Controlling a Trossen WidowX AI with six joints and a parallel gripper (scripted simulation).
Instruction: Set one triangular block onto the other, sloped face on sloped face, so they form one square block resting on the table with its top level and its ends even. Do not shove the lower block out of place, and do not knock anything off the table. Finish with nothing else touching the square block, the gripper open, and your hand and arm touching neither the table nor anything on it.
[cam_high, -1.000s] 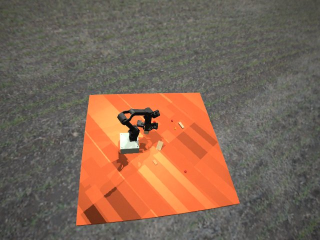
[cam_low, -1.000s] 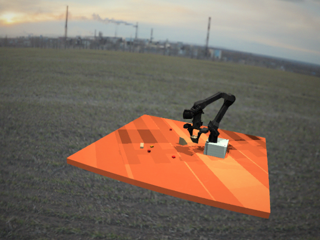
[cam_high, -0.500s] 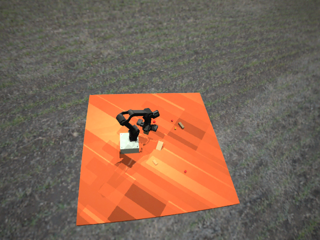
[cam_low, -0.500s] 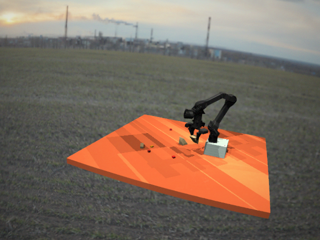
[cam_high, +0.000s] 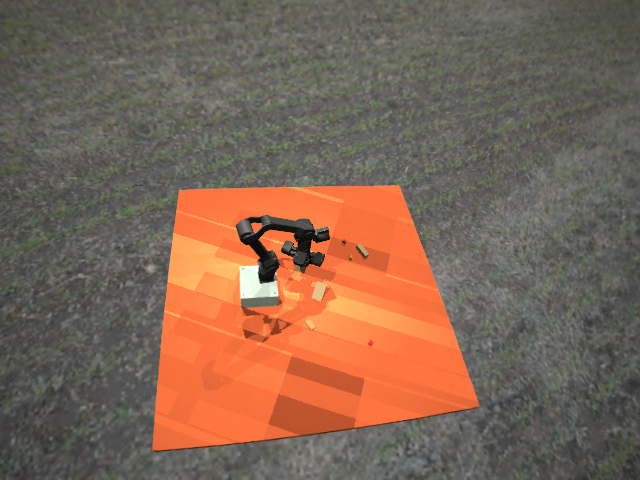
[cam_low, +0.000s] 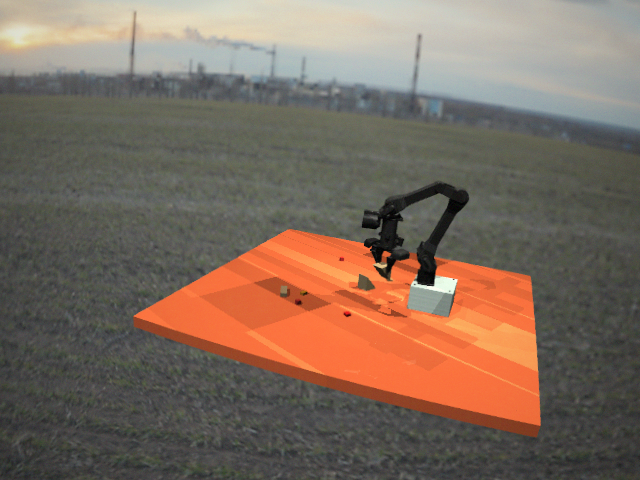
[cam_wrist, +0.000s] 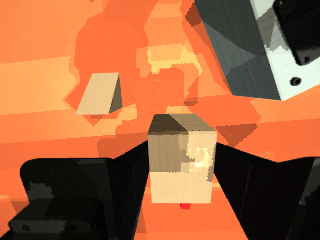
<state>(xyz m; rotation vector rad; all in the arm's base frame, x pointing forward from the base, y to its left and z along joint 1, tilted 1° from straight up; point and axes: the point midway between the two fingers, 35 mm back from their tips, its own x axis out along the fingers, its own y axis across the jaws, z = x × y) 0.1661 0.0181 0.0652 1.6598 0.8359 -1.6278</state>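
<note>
Right now my gripper tip is 240 mm to the left of the tan block, 120 mm above it and 10 mm past it. The rest, counted from my gripper tip: tan triangular block 10 mm above; then tan bar 360 mm ahead, 120 mm below, 100 mm to the left; then yellow cube 280 mm ahead, 120 mm below, 70 mm to the left.
</note>
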